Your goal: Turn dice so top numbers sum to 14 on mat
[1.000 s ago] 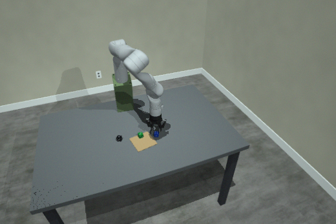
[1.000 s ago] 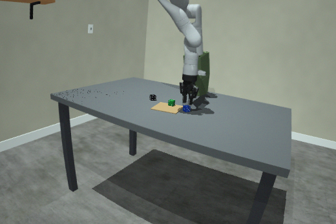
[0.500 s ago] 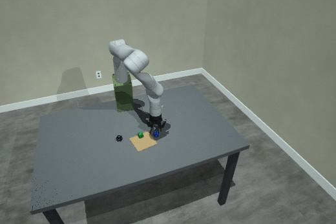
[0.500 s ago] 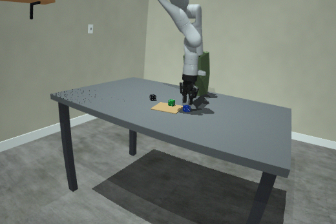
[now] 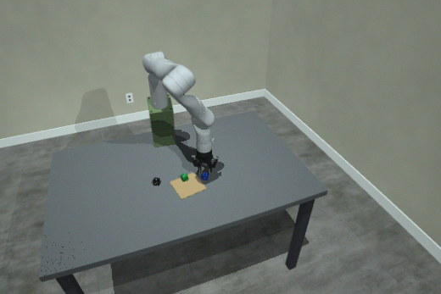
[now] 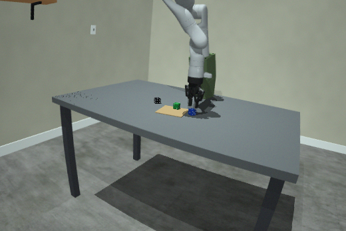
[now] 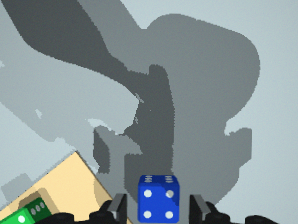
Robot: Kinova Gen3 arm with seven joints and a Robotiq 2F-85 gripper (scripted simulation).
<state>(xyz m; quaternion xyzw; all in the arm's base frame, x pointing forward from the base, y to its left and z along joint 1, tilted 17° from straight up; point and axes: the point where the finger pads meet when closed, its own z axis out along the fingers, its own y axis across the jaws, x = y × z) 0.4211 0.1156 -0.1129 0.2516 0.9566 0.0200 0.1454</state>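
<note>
My gripper is now 40 mm above the blue die. Round my hand: tan mat: 20 mm ahead, 100 mm to the right, 50 mm below; then black die: 60 mm behind, 250 mm to the right, 40 mm below; then green die: 30 mm behind, 100 mm to the right, 40 mm below.
</note>
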